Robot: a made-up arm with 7 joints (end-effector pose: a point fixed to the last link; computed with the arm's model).
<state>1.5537 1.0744 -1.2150 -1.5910 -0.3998 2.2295 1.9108</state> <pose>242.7 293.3 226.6 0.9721 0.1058 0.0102 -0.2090</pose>
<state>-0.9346 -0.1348 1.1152 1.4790 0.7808 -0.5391 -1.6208</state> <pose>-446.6 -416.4 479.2 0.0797 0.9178 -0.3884 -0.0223</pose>
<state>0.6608 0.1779 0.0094 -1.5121 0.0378 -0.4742 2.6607</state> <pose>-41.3 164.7 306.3 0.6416 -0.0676 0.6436 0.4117</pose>
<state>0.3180 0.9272 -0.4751 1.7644 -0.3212 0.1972 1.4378</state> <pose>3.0 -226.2 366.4 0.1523 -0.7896 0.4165 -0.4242</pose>
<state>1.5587 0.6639 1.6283 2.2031 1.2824 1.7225 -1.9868</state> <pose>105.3 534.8 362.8 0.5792 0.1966 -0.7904 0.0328</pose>
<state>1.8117 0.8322 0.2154 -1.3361 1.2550 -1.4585 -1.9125</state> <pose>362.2 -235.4 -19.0 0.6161 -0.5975 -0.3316 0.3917</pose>
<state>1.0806 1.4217 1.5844 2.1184 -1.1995 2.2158 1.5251</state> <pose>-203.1 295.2 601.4 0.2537 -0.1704 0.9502 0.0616</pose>
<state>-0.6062 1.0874 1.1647 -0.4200 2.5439 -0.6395 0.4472</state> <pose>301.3 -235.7 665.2 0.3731 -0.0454 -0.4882 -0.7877</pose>
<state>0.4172 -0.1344 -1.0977 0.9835 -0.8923 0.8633 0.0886</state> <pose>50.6 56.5 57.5 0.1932 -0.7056 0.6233 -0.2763</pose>
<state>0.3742 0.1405 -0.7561 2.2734 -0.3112 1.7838 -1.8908</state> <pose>391.3 372.7 -81.3 0.6868 -0.2873 0.4469 -0.4961</pose>
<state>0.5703 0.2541 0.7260 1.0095 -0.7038 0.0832 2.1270</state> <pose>-129.0 120.2 148.9 0.0667 0.2892 -0.5728 0.7641</pose>
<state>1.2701 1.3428 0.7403 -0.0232 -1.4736 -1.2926 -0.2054</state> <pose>-417.0 -428.0 535.9 0.3225 -0.3130 0.3937 0.8019</pose>
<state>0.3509 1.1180 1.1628 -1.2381 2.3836 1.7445 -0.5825</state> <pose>295.3 96.5 207.1 0.7994 -0.1415 0.1379 -0.5674</pose>
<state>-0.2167 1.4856 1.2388 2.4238 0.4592 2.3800 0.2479</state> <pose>-287.3 -46.4 349.5 0.9042 -0.1678 0.3401 0.1967</pose>
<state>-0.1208 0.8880 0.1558 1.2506 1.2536 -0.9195 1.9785</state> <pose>87.7 150.0 492.1 0.2830 0.0008 0.9591 0.0026</pose>
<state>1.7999 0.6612 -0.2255 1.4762 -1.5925 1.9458 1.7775</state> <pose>368.0 -187.3 824.1 0.2955 0.2789 -0.6963 -0.5917</pose>
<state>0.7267 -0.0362 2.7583 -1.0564 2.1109 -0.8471 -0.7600</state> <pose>152.6 576.6 201.4 0.7517 0.1592 0.6400 0.0090</pose>
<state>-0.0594 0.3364 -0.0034 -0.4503 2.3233 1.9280 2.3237</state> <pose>-28.8 487.7 388.9 0.9335 0.3155 -0.1542 0.0728</pose>
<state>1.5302 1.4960 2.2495 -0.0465 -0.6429 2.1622 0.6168</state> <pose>314.5 -215.2 146.7 0.4508 -0.2903 -0.2877 -0.7935</pose>
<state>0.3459 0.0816 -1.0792 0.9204 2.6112 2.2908 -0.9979</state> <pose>19.1 -32.8 562.1 0.4320 0.8847 -0.1674 0.0507</pose>
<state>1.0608 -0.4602 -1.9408 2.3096 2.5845 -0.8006 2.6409</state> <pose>551.9 -120.3 -89.7 0.5282 -0.6085 -0.5901 0.0493</pose>
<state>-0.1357 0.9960 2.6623 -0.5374 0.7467 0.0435 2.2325</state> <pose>111.4 217.4 225.0 0.8436 -0.0032 -0.5268 0.1039</pose>
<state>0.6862 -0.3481 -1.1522 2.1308 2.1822 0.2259 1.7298</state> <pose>292.7 262.4 -30.4 0.0399 0.0666 -0.8758 0.4763</pose>
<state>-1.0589 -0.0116 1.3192 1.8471 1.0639 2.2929 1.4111</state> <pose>139.5 -222.6 43.1 0.4932 -0.6059 -0.6235 0.0298</pose>
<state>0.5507 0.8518 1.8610 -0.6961 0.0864 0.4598 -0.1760</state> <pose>-268.1 -58.2 463.8 0.5434 0.6434 -0.4134 0.3462</pose>
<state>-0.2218 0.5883 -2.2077 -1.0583 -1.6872 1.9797 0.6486</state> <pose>154.2 -40.1 558.7 0.0882 0.1628 -0.7253 -0.6631</pose>
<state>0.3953 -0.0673 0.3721 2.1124 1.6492 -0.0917 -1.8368</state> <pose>-90.9 341.4 677.7 0.3082 0.4900 -0.7967 -0.1737</pose>
